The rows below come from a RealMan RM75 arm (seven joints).
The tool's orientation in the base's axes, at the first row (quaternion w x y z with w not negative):
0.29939 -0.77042 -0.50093 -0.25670
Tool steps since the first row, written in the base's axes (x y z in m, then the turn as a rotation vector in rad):
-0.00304 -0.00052 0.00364 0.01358 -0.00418 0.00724
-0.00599 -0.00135 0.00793 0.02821 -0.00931 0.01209
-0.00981 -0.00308 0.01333 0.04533 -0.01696 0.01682
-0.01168 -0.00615 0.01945 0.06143 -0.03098 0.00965
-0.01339 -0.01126 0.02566 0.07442 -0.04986 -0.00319
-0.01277 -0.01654 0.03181 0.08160 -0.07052 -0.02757
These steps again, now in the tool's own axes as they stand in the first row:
0.00110 -0.00339 -0.00317 0.00743 0.01242 -0.00669
0.00249 -0.00673 -0.00701 0.01299 0.02661 -0.01232
0.00377 -0.01082 -0.01233 0.01782 0.04393 -0.01944
0.00545 -0.01282 -0.01894 0.01007 0.06477 -0.02304
0.00598 -0.01404 -0.02705 -0.00578 0.08543 -0.02651
0.00722 -0.01304 -0.03502 -0.03287 0.10364 -0.02387

